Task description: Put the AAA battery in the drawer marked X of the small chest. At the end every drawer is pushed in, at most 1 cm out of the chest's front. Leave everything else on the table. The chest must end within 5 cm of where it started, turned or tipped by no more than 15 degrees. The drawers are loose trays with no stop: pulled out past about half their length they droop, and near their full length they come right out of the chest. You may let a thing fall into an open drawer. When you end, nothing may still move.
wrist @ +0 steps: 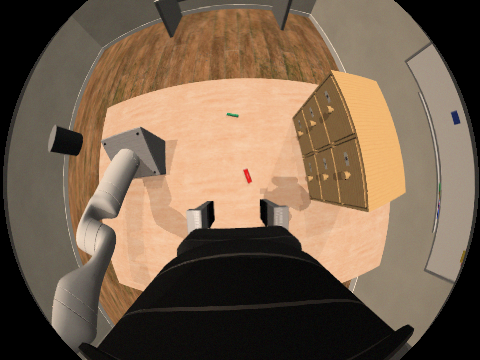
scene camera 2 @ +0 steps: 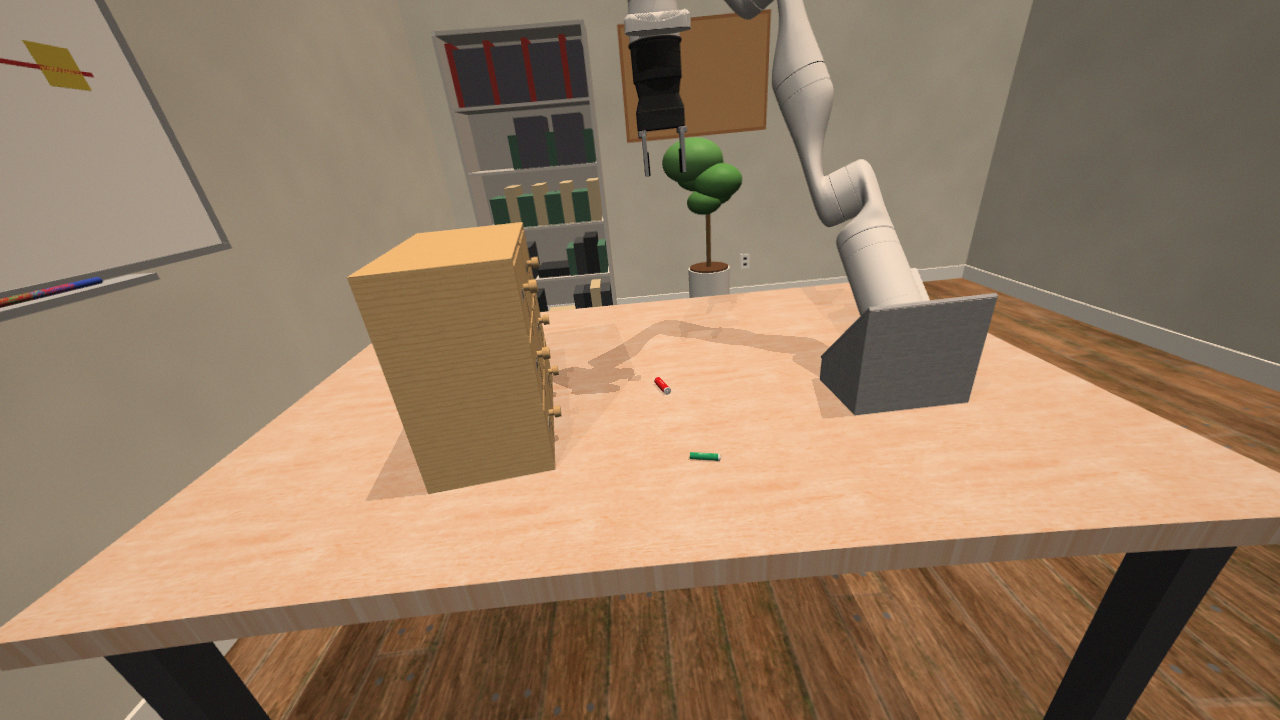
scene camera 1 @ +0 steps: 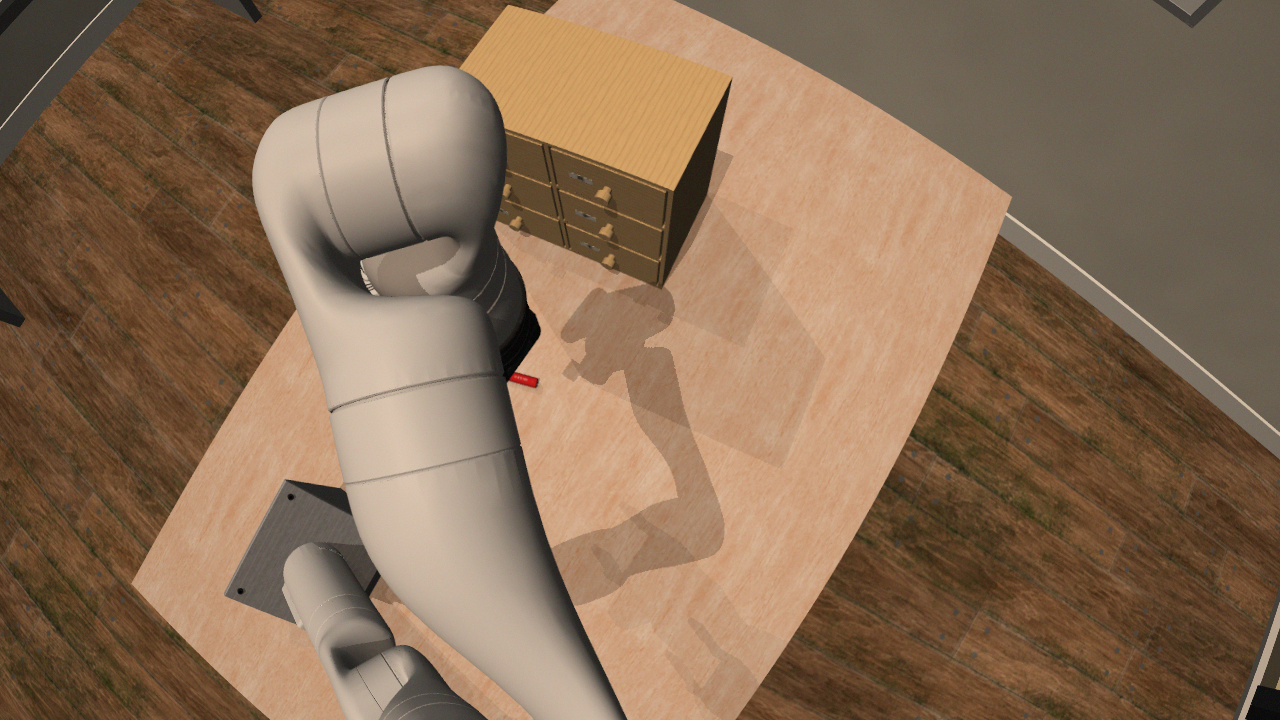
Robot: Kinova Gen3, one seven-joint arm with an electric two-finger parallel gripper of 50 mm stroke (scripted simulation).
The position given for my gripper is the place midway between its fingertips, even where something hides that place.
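Wooden chest point(scene camera 2: 443, 311): visible also in the wrist view point(wrist: 378, 144) and in scene camera 1 point(scene camera 1: 651, 115). My gripper point(scene camera 2: 665, 174): visible also in the wrist view point(wrist: 237, 209) and in scene camera 1 point(scene camera 1: 485, 355).
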